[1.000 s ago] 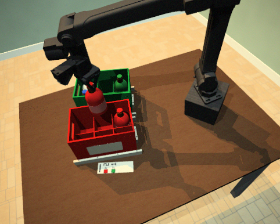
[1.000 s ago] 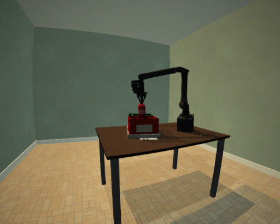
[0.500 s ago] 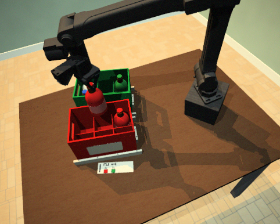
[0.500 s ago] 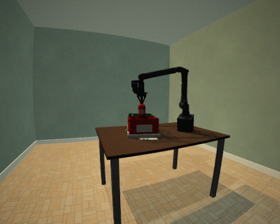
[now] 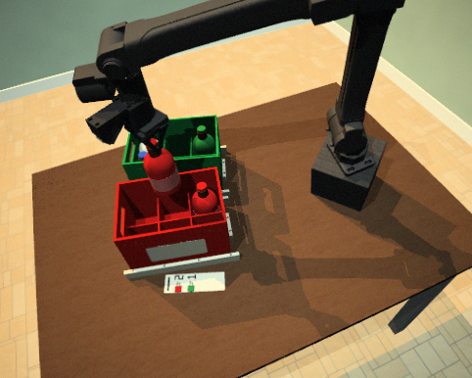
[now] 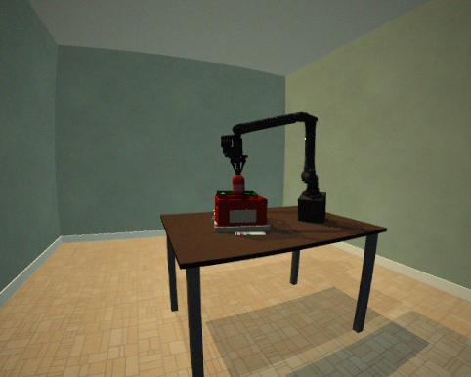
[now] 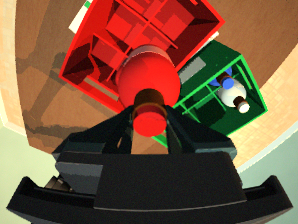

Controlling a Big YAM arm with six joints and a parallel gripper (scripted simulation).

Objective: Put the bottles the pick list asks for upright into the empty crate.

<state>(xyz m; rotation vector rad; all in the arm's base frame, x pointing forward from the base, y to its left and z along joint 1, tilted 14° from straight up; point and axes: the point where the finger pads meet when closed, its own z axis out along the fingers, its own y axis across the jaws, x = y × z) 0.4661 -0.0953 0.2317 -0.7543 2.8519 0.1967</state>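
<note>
The red crate lies 240 mm below my hand and 50 mm to the left of it. Round my hand: blue-capped bottle: 240 mm below, 160 mm to the right, 40 mm ahead; then red bottle: 240 mm below, 90 mm behind, 10 mm to the left; then green crate: 240 mm below, 190 mm to the right, 50 mm behind.
</note>
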